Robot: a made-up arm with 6 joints. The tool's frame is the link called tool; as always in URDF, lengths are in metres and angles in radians. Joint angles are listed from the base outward.
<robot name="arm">
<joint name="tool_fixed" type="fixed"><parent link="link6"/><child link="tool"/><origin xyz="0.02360 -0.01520 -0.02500" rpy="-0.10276 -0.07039 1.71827"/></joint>
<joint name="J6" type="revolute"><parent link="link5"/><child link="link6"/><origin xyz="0.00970 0.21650 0.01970" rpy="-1.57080 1.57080 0.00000"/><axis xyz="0 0 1"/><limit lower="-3.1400" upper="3.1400"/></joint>
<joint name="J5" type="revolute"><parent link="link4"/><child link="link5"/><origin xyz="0.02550 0.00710 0.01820" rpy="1.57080 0.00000 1.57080"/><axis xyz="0 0 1"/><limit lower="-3.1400" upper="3.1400"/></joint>
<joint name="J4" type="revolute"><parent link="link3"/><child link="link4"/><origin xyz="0.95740 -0.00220 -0.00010" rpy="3.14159 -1.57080 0.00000"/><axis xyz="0 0 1"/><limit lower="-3.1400" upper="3.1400"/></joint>
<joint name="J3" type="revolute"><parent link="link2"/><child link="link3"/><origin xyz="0.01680 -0.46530 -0.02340" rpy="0.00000 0.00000 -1.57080"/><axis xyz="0 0 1"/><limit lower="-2.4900" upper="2.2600"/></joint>
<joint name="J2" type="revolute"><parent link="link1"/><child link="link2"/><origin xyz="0.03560 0.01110 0.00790" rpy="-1.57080 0.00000 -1.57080"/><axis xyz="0 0 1"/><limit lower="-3.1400" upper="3.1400"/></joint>
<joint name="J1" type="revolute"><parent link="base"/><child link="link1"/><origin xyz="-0.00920 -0.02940 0.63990" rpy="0.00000 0.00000 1.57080"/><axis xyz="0 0 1"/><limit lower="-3.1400" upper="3.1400"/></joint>
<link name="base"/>
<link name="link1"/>
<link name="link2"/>
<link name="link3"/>
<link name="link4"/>
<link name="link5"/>
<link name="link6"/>
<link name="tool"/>
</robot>
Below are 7 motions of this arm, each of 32 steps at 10 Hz.
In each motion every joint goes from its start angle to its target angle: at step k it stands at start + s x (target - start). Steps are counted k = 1, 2, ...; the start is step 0. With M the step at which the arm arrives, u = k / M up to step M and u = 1 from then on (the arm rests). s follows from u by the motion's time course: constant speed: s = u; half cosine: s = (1 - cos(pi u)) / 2; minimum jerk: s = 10 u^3 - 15 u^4 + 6 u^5.
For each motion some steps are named. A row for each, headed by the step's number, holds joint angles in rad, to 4 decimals.
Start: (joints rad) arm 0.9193 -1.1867 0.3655 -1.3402 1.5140 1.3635
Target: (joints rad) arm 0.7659 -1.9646 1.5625 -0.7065 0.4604 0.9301
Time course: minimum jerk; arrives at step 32
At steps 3, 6, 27, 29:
3: 0.9182 -1.1922 0.3740 -1.3357 1.5065 1.3604
6: 0.9118 -1.2246 0.4239 -1.3093 1.4626 1.3424
27: 0.7705 -1.9414 1.5269 -0.7254 0.4918 0.9430
29: 0.7670 -1.9591 1.5540 -0.7110 0.4679 0.9332

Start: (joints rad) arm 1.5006 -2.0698 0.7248 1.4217 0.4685 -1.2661
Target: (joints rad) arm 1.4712 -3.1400 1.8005 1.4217 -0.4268 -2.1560
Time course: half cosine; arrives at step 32
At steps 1, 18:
1: 1.5005 -2.0724 0.7274 1.4217 0.4663 -1.2682
18: 1.4830 -2.7093 1.3676 1.4217 -0.0665 -1.7979

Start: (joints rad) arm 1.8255 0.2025 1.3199 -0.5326 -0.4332 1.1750
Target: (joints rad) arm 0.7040 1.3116 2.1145 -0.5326 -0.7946 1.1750
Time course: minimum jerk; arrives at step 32
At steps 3, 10, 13, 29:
3: 1.8175 0.2104 1.3256 -0.5326 -0.4358 1.1750
10: 1.6236 0.4021 1.4629 -0.5326 -0.4983 1.1750
13: 1.4573 0.5666 1.5808 -0.5326 -0.5518 1.1750
29: 0.7120 1.3037 2.1088 -0.5326 -0.7920 1.1750

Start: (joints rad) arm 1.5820 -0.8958 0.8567 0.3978 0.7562 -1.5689
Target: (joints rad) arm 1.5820 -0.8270 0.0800 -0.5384 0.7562 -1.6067
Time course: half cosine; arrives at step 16
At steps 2, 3, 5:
2: 1.5820 -0.8932 0.8271 0.3622 0.7562 -1.5703
3: 1.5820 -0.8900 0.7913 0.3189 0.7562 -1.5721
5: 1.5820 -0.8805 0.6841 0.1898 0.7562 -1.5773

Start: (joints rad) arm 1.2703 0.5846 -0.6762 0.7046 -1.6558 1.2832
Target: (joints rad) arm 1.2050 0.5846 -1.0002 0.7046 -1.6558 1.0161
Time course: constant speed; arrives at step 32
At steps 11, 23, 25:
11: 1.2479 0.5846 -0.7876 0.7046 -1.6558 1.1914
23: 1.2234 0.5846 -0.9091 0.7046 -1.6558 1.0912
25: 1.2193 0.5846 -0.9293 0.7046 -1.6558 1.0745

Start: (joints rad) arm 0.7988 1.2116 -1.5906 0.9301 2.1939 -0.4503
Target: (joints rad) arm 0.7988 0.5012 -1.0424 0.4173 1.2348 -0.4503
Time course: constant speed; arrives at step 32
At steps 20, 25, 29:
20: 0.7988 0.7676 -1.2480 0.6096 1.5945 -0.4503
25: 0.7988 0.6566 -1.1623 0.5295 1.4446 -0.4503
29: 0.7988 0.5678 -1.0938 0.4654 1.3247 -0.4503

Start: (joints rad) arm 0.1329 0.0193 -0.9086 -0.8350 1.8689 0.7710
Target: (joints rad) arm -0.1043 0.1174 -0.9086 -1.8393 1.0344 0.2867
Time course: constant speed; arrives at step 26
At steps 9, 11, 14, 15, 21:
9: 0.0508 0.0533 -0.9086 -1.1826 1.5800 0.6034
11: 0.0325 0.0608 -0.9086 -1.2599 1.5158 0.5661
14: 0.0052 0.0721 -0.9086 -1.3758 1.4196 0.5102
15: -0.0039 0.0759 -0.9086 -1.4144 1.3875 0.4916
21: -0.0587 0.0985 -0.9086 -1.6462 1.1949 0.3798

